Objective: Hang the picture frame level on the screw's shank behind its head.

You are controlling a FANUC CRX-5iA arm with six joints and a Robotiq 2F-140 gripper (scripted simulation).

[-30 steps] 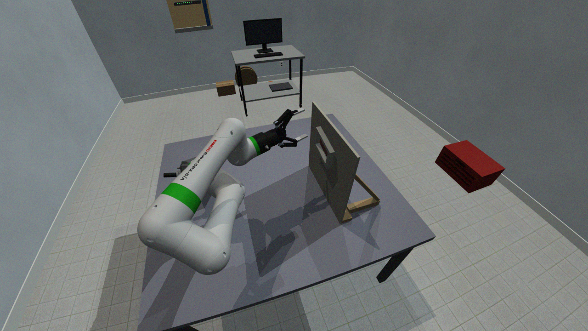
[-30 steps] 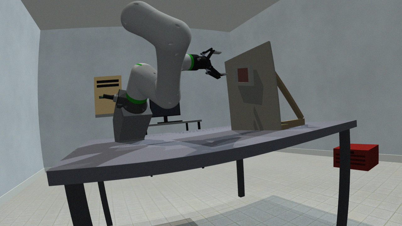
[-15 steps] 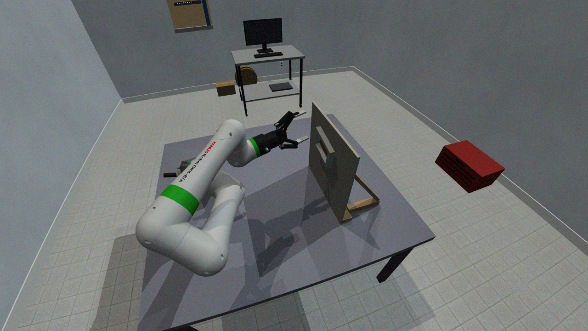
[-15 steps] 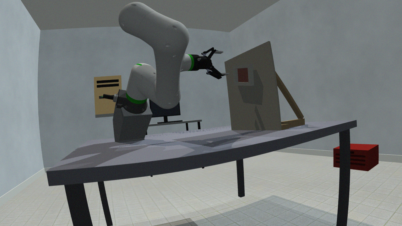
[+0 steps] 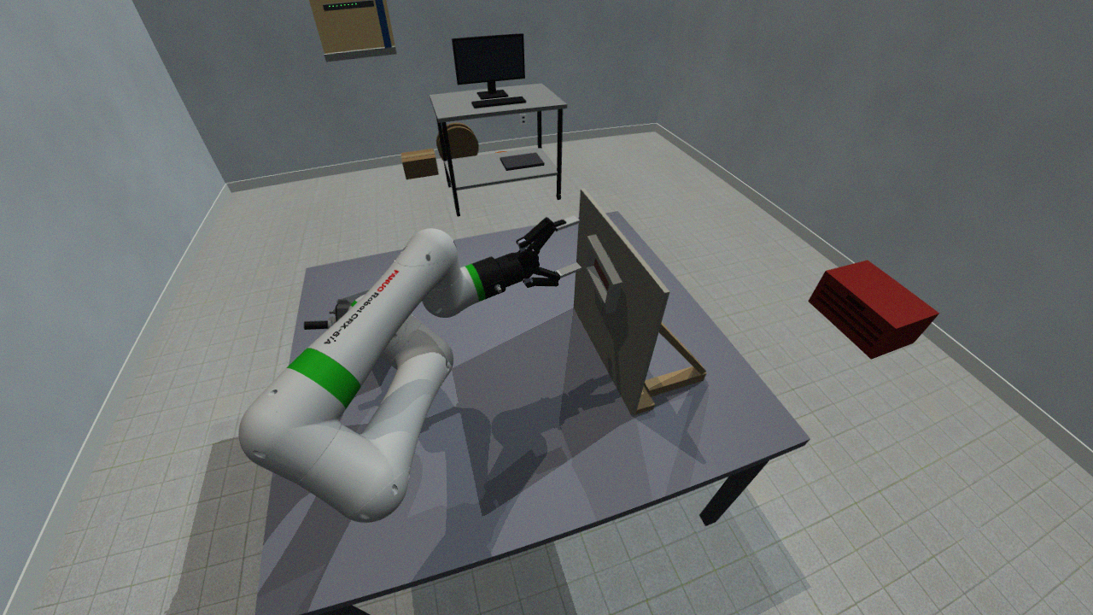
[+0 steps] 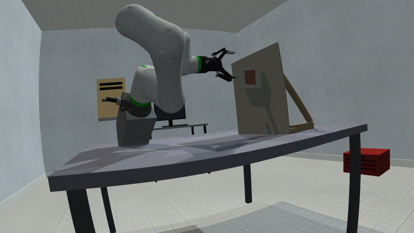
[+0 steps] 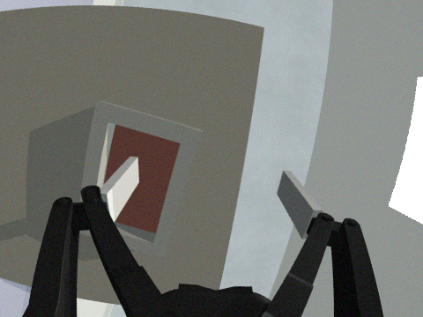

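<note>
Now: hand 70 mm short of the picture frame, 40 mm to the left of it and 90 mm above it. The rest, counted from my hand: upright tan board (90 mm ahead, 50 mm to the right, 180 mm below).
</note>
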